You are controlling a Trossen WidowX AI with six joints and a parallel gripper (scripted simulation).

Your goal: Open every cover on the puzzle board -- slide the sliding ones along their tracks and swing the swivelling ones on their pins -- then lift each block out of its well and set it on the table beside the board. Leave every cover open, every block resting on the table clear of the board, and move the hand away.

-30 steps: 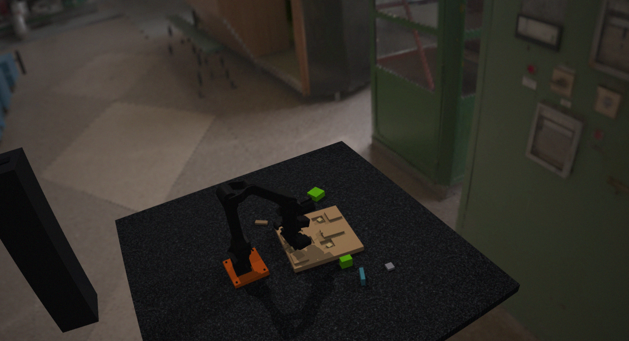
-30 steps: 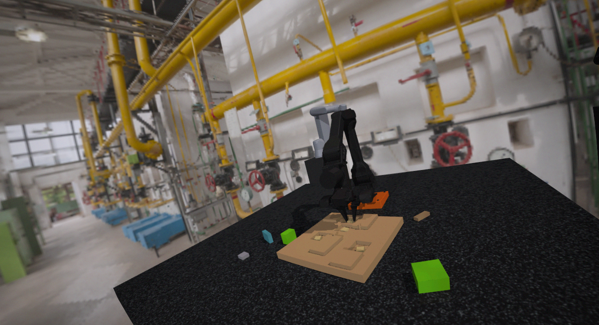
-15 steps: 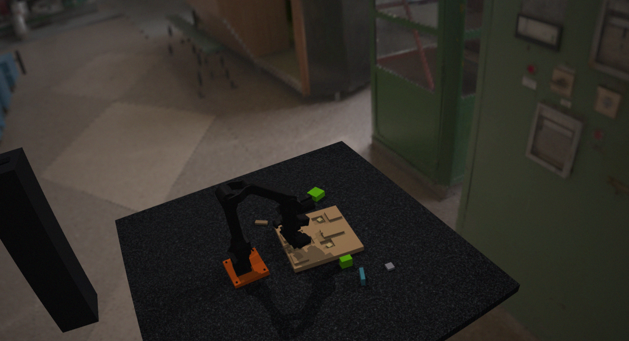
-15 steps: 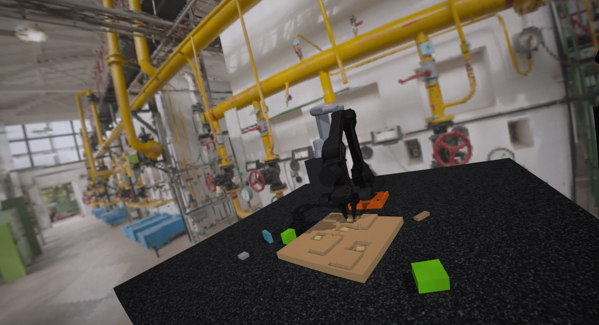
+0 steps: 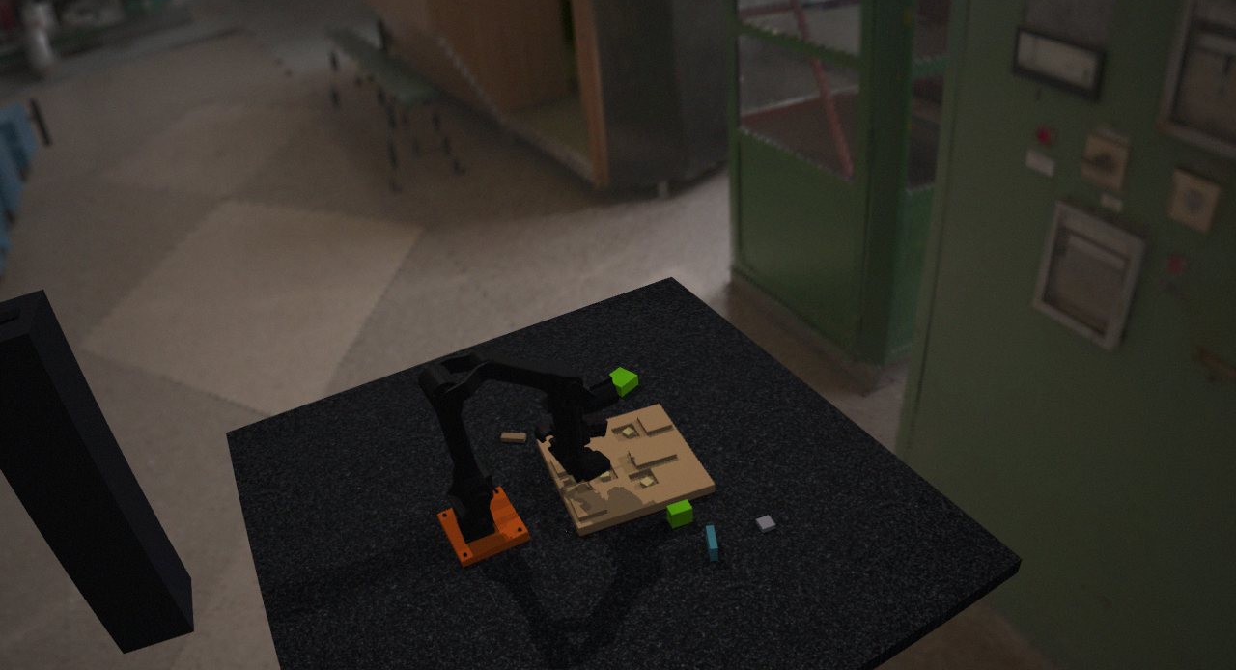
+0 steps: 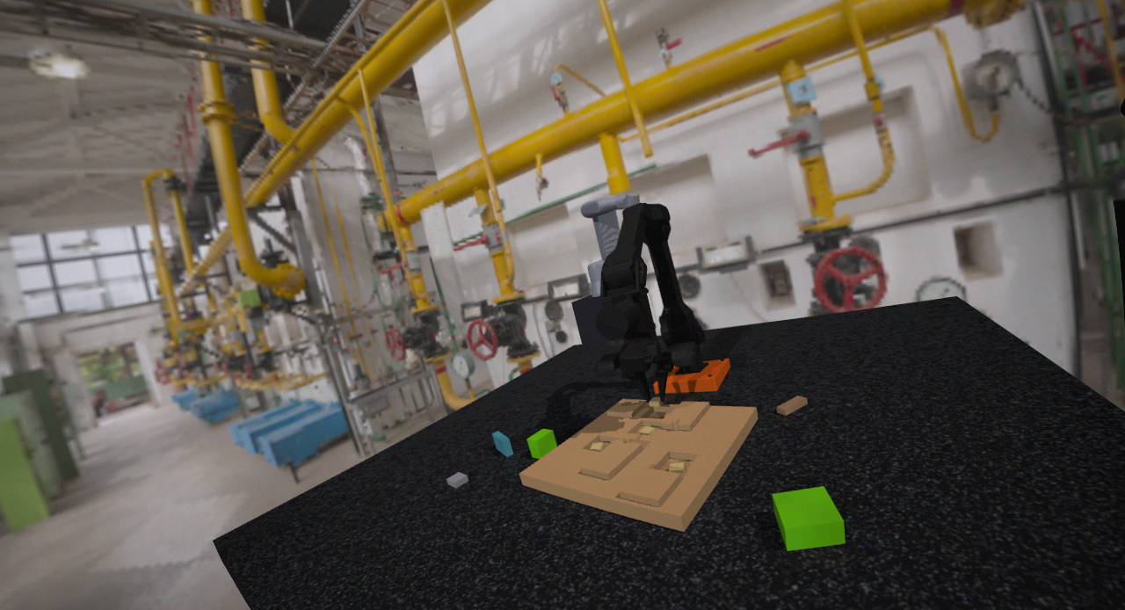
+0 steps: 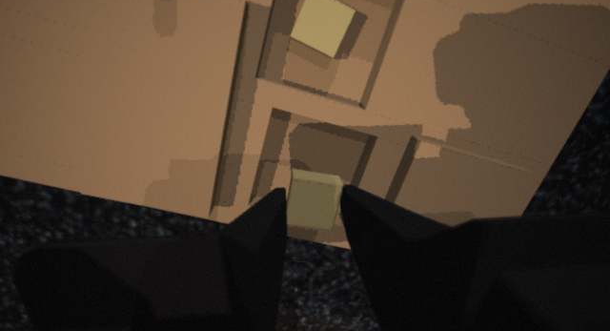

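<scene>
Right now my gripper tip is 11 cm short of the tan puzzle board, 1 cm to the right of it and 2 cm above it. Round my gripper tip: teal block (17 cm ahead, 27 cm to the right, 3 cm below); then small green cube (15 cm ahead, 17 cm to the right, 2 cm below); then large green block (23 cm ahead, 29 cm to the left, 3 cm below).
</scene>
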